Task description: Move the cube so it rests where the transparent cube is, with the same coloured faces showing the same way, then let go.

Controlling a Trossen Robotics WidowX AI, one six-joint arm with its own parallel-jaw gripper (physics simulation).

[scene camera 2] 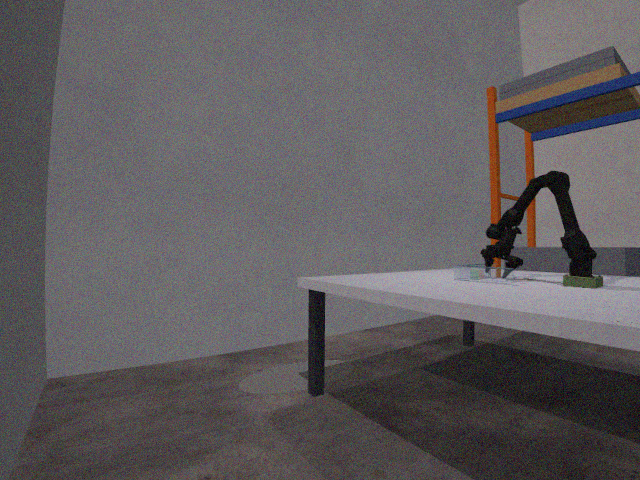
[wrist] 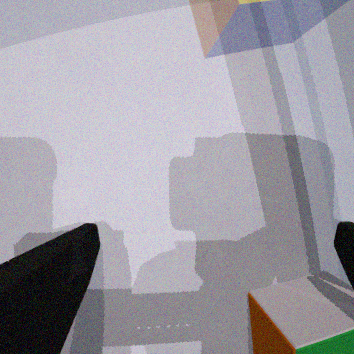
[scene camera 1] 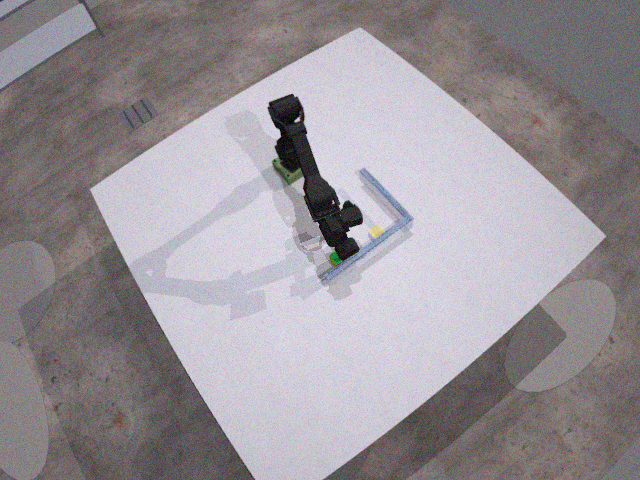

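Where they show: gripper, between the fingertips: (wrist: pixel 217 234); arm's base, origin of its link: (scene camera 2: pixel 581 275) (scene camera 1: pixel 292 162).
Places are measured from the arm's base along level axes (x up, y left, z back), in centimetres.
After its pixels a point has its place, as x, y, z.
Observation:
The cube (scene camera 1: pixel 336 258) @(0.4, -15.7, -35.1) (wrist: pixel 297 325) @(-0.6, -12.7, -34.4) rests on the table near one end of the blue wall. Its top is green, with an orange side and a pale side showing in the wrist view. The transparent cube (scene camera 1: pixel 376 231) @(0.4, -1.2, -37.9) (wrist: pixel 262 31) @(-1.8, -3.1, -37.7) stands farther along the same wall, near its corner. Its top is yellow, with a bluish side and a pinkish side. My gripper (scene camera 2: pixel 496 273) @(-2.4, -9.1, -33.4) (wrist: pixel 217 234) @(-2.4, -9.1, -33.4) is open and empty, low over the table. In the wrist view the cube is at the bottom right, beside the right finger. In scene camera 1 the arm hides the fingertips.
A low, see-through blue L-shaped wall (scene camera 1: pixel 387 195) @(2.4, 9.7, -32.9) (scene camera 2: pixel 460 273) @(-0.7, 9.5, -41.0) stands on the white table (scene camera 1: pixel 439 310) @(-3.6, -6.5, -67.3) (scene camera 2: pixel 372 289) @(-3.6, 57.6, -49.2). Its long side runs close beside both cubes. The arm's green base (scene camera 1: pixel 284 170) @(0.0, -4.1, -0.2) (scene camera 2: pixel 583 281) @(-1.5, 5.3, 1.2) is behind. An orange and blue shelf rack (scene camera 2: pixel 493 165) stands beyond the table.

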